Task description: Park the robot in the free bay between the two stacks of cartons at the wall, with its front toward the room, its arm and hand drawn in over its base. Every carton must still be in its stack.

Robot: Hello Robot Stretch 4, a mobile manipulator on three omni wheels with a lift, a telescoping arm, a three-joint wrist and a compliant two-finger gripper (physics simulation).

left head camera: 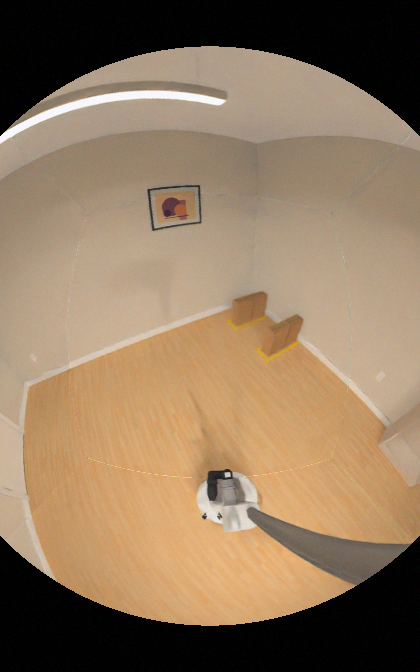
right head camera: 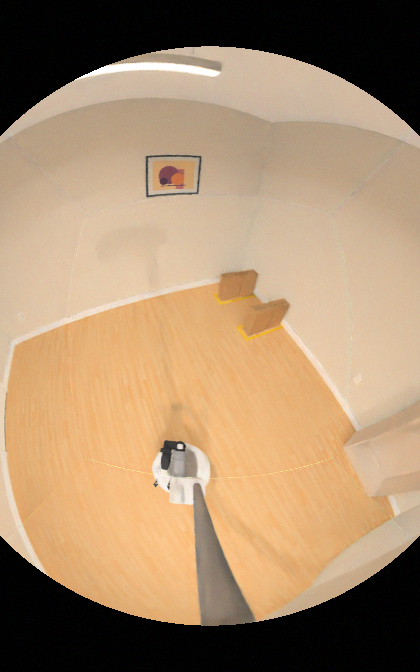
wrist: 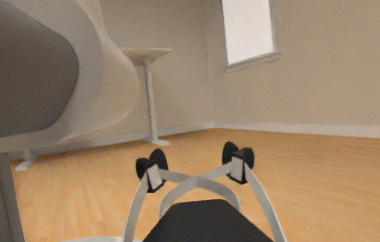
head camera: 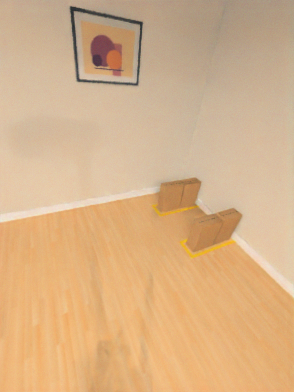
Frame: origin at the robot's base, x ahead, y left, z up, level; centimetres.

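Where they show: gripper, fingertip midpoint: [wrist: 194, 158].
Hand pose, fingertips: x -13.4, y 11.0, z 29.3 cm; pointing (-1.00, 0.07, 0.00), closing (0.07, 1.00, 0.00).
After its pixels a point has its place.
Two stacks of brown cartons stand at the right wall near the corner: the far stack [head camera: 171, 197] @(x 200.0, y -46.7, z 18.5 cm) [left head camera: 242, 310] [right head camera: 235, 286] and the near stack [head camera: 204, 234] @(x 139.6, y -70.6, z 21.6 cm) [left head camera: 275, 340] [right head camera: 259, 320]. Both are upright, with yellow tape on the floor along them. A narrow bay of floor lies between them. My round white base [left head camera: 251, 492] [right head camera: 202, 465] stands out in the room, apart from both stacks. The arm is drawn in over it. My gripper [wrist: 194, 158] @(x -13.4, y 11.0, z 29.3 cm) [left head camera: 211, 516] [right head camera: 162, 484] is open and empty, folded beside the arm, with its fingertips near the base's edge.
A framed picture [head camera: 107, 50] @(x 208.2, y 29.2, z 151.5 cm) [left head camera: 175, 207] [right head camera: 173, 175] hangs on the wall left of the corner. A large beige box-like piece [left head camera: 407, 445] [right head camera: 385, 460] stands along the right wall. The wrist view shows a table leg [wrist: 150, 100] @(x -244.8, y -14.0, z 43.8 cm) and a window [wrist: 248, 32] @(x -253.7, y 105.9, z 112.4 cm).
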